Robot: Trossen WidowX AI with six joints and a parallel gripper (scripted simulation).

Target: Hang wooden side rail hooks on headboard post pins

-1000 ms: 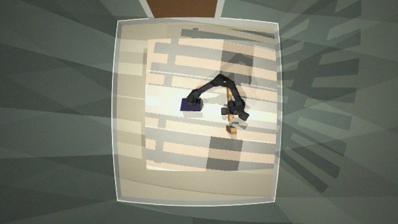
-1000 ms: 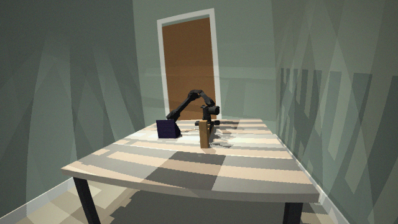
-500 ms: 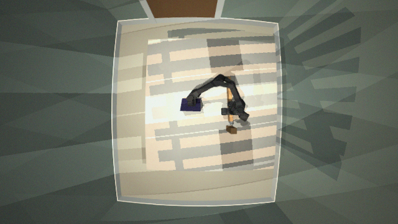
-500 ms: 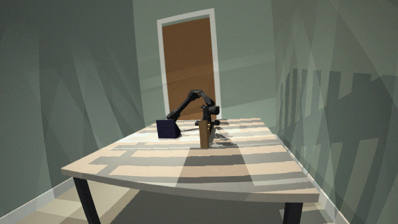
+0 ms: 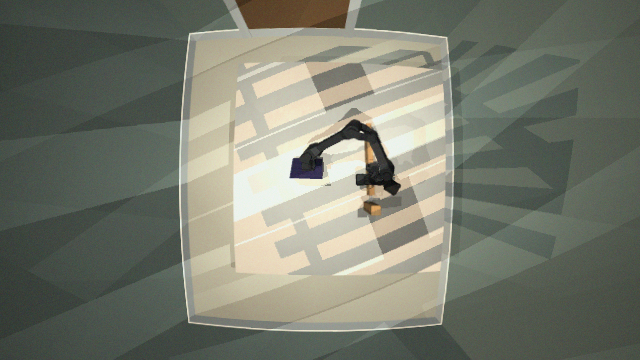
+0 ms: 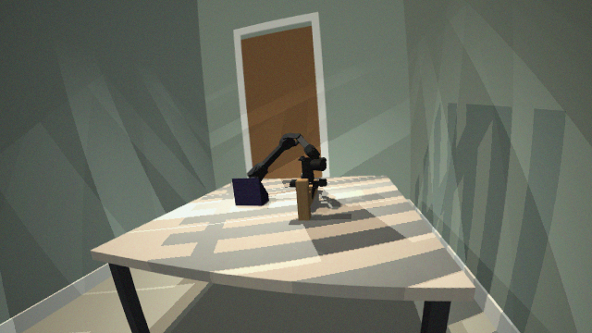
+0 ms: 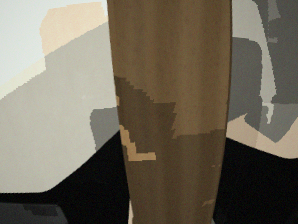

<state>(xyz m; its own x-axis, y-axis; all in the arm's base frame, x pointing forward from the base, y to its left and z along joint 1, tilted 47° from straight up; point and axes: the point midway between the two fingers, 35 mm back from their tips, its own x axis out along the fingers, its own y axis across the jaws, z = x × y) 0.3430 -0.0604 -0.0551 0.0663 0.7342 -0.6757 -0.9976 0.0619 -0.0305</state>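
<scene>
Now: the headboard post 1 cm behind my gripper tip, 16 cm to the right of it and 4 cm above it.
</scene>
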